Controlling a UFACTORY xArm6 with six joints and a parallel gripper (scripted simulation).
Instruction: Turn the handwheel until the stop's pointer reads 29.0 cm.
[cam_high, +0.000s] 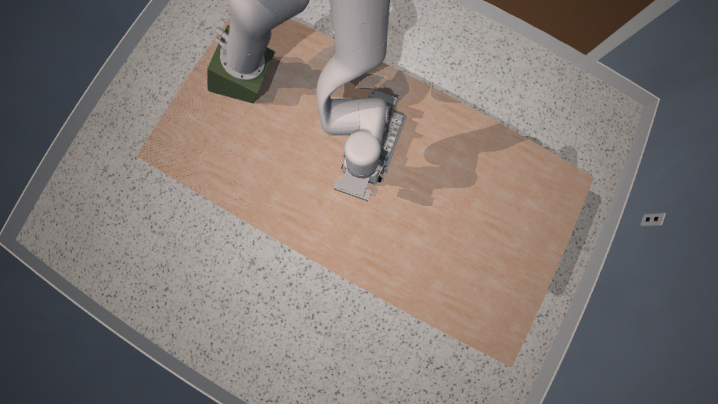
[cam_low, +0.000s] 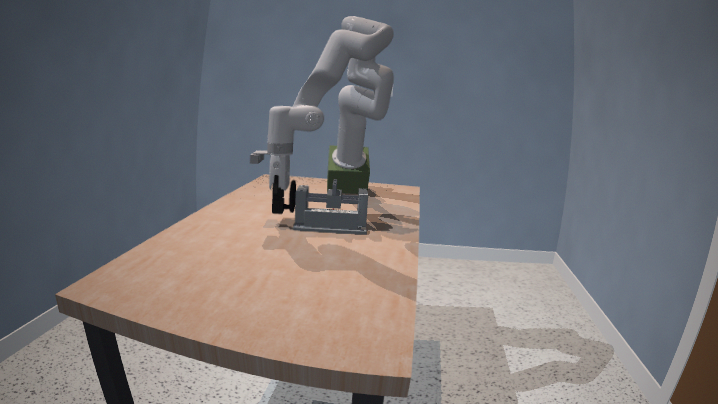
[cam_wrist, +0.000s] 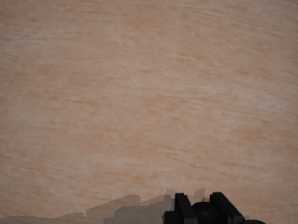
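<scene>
Now: the black handwheel 20 mm to the left of my hand and 10 mm behind it. From my hand the other things lie so: stop carriage 160 mm to the left, 40 mm behind, 40 mm above; then crank handle 10 mm to the left.
</scene>
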